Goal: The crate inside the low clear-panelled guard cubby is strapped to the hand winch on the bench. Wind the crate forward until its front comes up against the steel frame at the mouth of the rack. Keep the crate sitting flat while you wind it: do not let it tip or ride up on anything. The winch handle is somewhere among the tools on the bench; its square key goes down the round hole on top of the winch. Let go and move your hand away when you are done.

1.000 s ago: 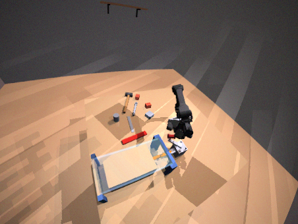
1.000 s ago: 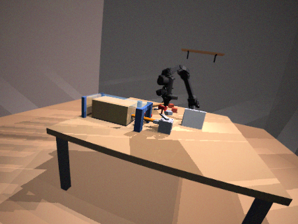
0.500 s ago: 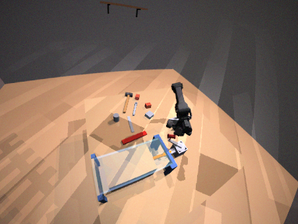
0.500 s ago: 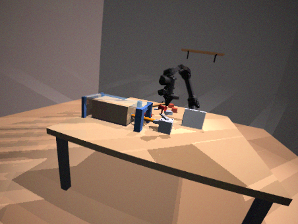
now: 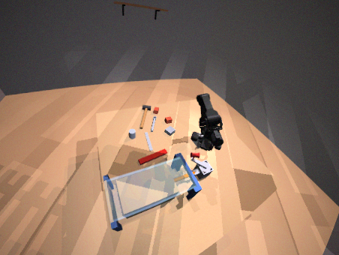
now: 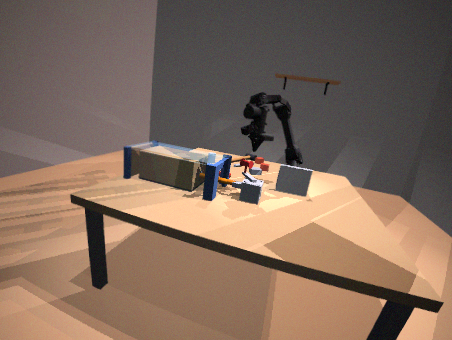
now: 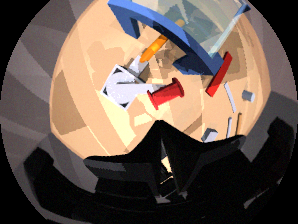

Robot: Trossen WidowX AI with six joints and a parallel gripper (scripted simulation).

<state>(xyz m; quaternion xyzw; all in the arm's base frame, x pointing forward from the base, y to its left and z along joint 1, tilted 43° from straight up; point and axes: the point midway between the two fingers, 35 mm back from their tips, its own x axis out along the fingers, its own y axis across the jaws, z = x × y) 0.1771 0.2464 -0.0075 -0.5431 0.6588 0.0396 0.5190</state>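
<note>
My gripper tip is now 8 cm above the red grip and 3 cm short of it. Also, from my gripper tip: blue frame 12 cm ahead, 11 cm below, 9 cm to the left; then grey winch 18 cm below, 7 cm to the left, 5 cm behind; then winch handle 11 cm below, 3 cm to the left.
</note>
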